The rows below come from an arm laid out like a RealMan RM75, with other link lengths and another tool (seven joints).
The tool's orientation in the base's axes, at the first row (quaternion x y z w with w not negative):
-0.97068 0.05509 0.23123 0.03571
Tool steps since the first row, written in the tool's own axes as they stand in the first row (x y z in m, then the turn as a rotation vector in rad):
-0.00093 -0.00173 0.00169 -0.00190 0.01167 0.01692
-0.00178 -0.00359 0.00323 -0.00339 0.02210 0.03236
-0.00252 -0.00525 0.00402 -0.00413 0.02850 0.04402
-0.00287 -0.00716 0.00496 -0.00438 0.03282 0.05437
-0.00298 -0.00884 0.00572 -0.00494 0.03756 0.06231
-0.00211 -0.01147 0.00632 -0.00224 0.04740 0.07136
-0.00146 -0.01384 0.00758 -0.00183 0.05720 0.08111
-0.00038 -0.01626 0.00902 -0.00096 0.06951 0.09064
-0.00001 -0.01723 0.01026 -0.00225 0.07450 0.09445
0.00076 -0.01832 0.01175 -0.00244 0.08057 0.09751
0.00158 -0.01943 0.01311 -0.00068 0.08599 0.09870
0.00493 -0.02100 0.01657 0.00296 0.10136 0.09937
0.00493 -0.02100 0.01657 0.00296 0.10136 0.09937
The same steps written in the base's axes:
-0.00136 0.00196 -0.00101 -0.01065 -0.00979 -0.01472
-0.00257 0.00403 -0.00191 -0.02013 -0.01854 -0.02825
-0.00338 0.00581 -0.00221 -0.02677 -0.02371 -0.03858
-0.00387 0.00783 -0.00280 -0.03213 -0.02699 -0.04787
-0.00410 0.00958 -0.00336 -0.03674 -0.03088 -0.05490
-0.00327 0.01216 -0.00417 -0.03959 -0.04002 -0.06461
-0.00296 0.01457 -0.00548 -0.04478 -0.04885 -0.07391
-0.00234 0.01701 -0.00715 -0.04977 -0.06023 -0.08333
-0.00245 0.01806 -0.00838 -0.05322 -0.06470 -0.08636
-0.00229 0.01921 -0.01000 -0.05550 -0.07041 -0.08926
-0.00203 0.02036 -0.01154 -0.05514 -0.07583 -0.09136
-0.00041 0.02194 -0.01607 -0.05411 -0.09133 -0.09428
-0.00041 0.02194 -0.01607 -0.05411 -0.09133 -0.09428

